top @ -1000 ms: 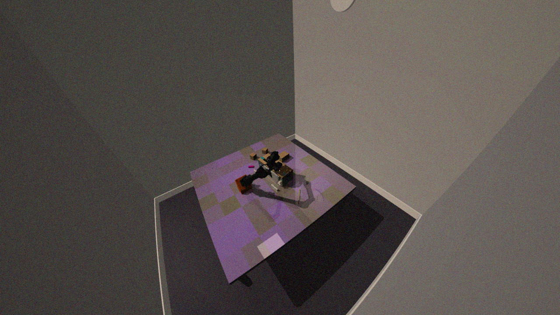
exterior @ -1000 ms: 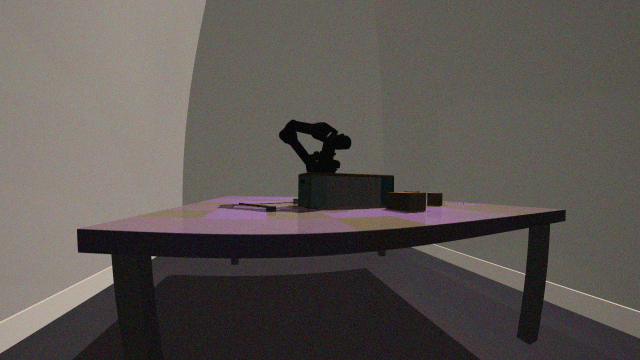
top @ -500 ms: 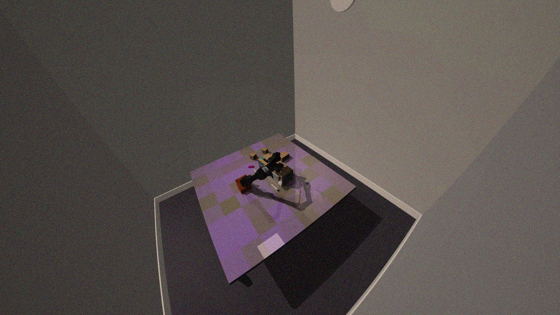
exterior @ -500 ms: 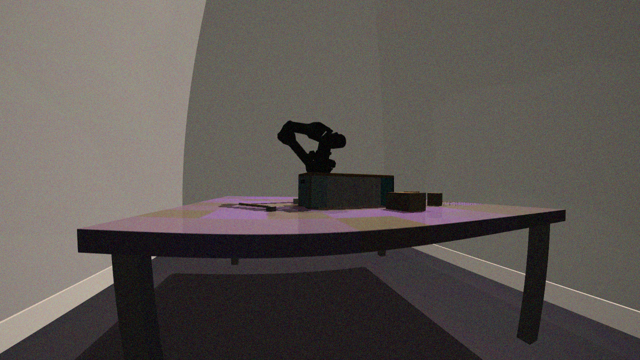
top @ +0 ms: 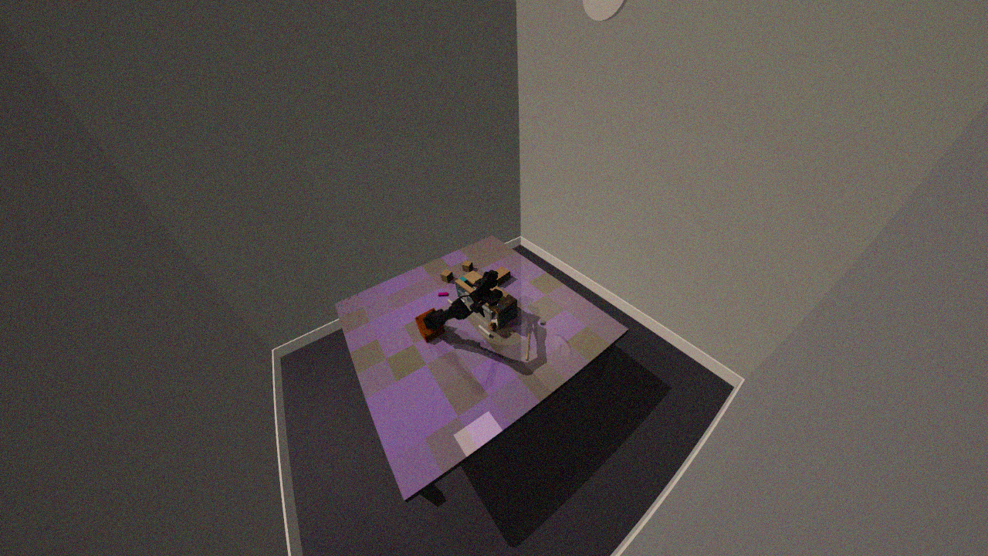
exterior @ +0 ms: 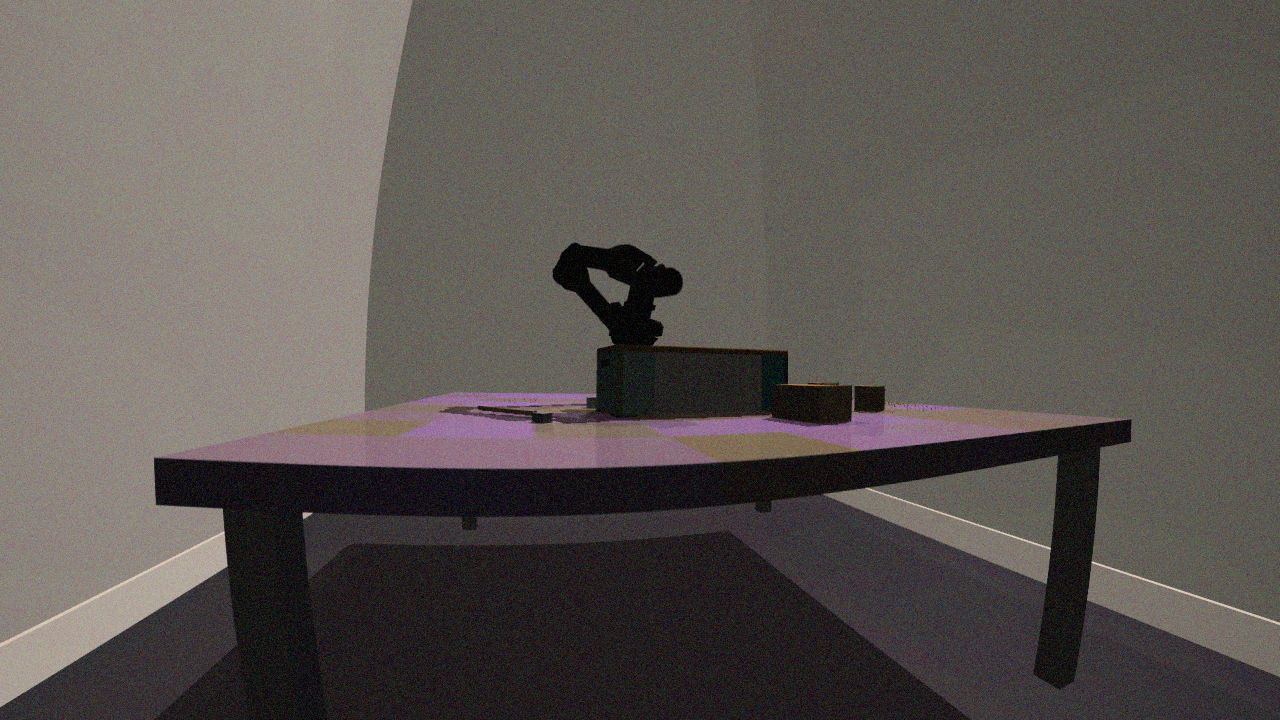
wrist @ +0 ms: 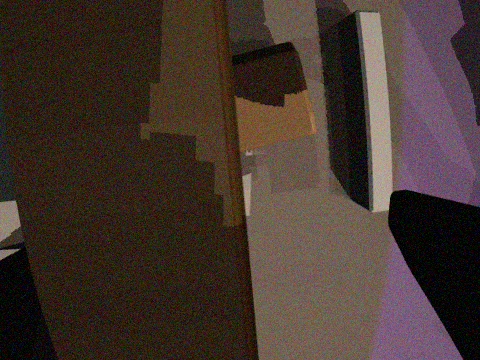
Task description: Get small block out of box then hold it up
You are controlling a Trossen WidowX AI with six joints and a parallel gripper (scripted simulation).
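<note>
The brown block is 10 mm behind my gripper tip, 40 mm to the right of it and 60 mm below it. The rest, counted from my gripper tip: pink piece 110 mm behind, 390 mm to the left, 80 mm below; thin stick 60 mm ahead, 250 mm to the right, 80 mm below.
</note>
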